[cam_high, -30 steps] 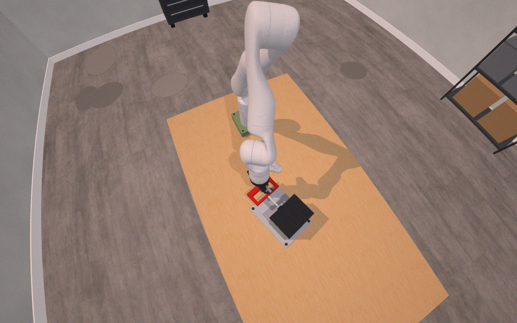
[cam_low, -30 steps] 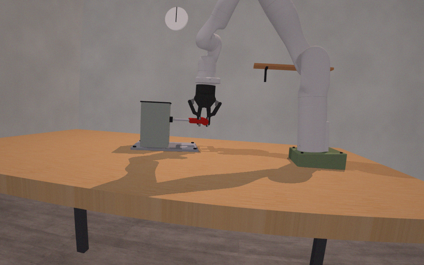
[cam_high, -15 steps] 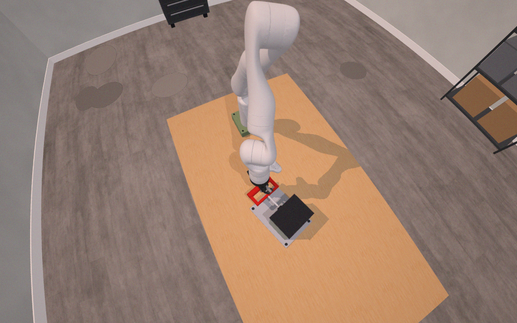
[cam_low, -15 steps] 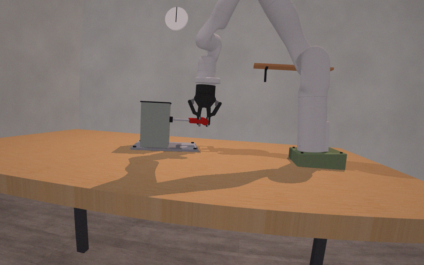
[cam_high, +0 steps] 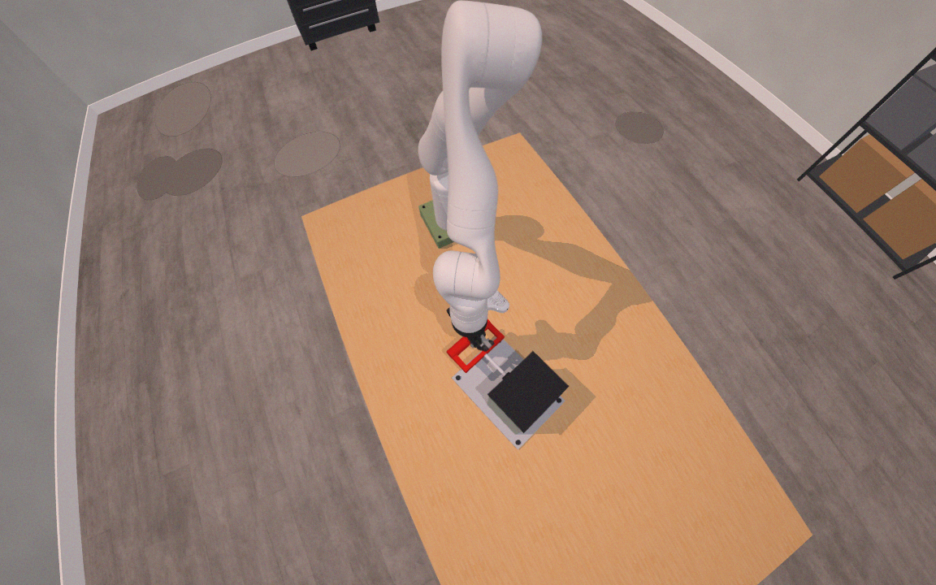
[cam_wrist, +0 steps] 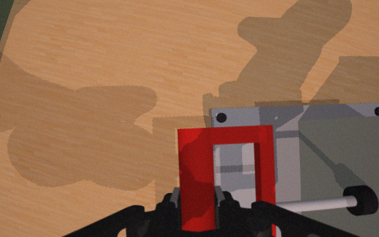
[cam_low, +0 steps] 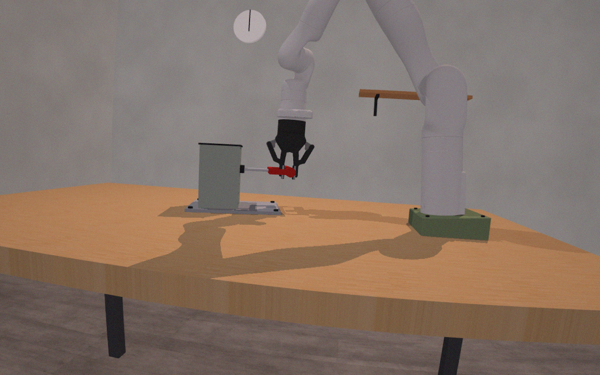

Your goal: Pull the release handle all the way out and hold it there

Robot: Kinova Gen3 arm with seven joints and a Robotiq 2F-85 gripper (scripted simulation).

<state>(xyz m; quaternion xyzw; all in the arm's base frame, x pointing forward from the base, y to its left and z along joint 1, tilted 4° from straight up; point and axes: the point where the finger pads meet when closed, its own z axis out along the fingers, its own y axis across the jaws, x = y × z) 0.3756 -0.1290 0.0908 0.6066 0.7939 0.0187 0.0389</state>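
The red release handle is 5 cm ahead of my hand and 1 cm to the left of it. From my hand the other things lie so: baseplate (14 cm ahead, 10 cm below, 3 cm to the left).
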